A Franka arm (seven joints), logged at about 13 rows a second.
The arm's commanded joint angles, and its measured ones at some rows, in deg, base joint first. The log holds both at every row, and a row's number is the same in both.
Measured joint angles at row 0:
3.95 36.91 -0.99 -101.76 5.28 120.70 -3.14
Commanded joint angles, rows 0 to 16:
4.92 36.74 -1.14 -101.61 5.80 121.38 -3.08
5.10 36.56 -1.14 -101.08 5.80 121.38 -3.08
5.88 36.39 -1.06 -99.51 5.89 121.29 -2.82
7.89 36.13 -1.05 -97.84 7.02 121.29 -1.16
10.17 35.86 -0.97 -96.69 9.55 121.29 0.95
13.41 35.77 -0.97 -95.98 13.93 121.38 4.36
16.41 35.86 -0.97 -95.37 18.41 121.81 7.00
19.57 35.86 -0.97 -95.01 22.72 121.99 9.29
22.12 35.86 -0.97 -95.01 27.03 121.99 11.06
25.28 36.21 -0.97 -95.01 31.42 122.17 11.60
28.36 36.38 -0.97 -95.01 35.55 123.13 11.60
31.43 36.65 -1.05 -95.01 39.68 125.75 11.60
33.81 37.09 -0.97 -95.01 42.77 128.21 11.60
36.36 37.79 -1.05 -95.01 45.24 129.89 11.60
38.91 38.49 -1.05 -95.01 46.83 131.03 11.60
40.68 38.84 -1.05 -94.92 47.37 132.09 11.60
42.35 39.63 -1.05 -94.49 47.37 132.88 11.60
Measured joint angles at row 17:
39.74 38.39 -0.28 -95.22 45.70 131.55 11.23
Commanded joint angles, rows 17 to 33:
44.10 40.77 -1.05 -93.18 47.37 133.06 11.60
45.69 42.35 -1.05 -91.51 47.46 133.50 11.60
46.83 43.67 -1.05 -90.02 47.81 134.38 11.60
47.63 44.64 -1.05 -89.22 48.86 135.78 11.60
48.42 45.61 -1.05 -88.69 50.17 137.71 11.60
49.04 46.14 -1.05 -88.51 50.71 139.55 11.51
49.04 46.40 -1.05 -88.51 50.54 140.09 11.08
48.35 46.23 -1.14 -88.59 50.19 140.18 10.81
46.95 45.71 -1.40 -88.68 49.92 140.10 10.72
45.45 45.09 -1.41 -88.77 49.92 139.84 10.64
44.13 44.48 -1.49 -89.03 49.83 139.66 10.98
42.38 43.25 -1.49 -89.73 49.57 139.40 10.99
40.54 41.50 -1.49 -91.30 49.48 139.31 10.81
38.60 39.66 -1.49 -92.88 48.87 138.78 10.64
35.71 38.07 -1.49 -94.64 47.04 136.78 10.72
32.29 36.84 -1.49 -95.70 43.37 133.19 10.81
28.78 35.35 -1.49 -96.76 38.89 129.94 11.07
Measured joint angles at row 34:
34.84 40.36 -2.65 -91.62 44.20 134.39 11.25
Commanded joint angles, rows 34 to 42:
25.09 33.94 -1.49 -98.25 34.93 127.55 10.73
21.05 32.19 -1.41 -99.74 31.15 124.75 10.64
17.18 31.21 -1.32 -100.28 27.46 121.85 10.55
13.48 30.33 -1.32 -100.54 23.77 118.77 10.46
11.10 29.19 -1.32 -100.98 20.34 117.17 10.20
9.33 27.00 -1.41 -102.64 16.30 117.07 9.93
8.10 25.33 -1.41 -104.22 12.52 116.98 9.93
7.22 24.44 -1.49 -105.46 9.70 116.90 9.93
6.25 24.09 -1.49 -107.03 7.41 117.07 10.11
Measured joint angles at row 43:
7.37 27.95 -2.75 -101.26 11.90 116.03 9.42
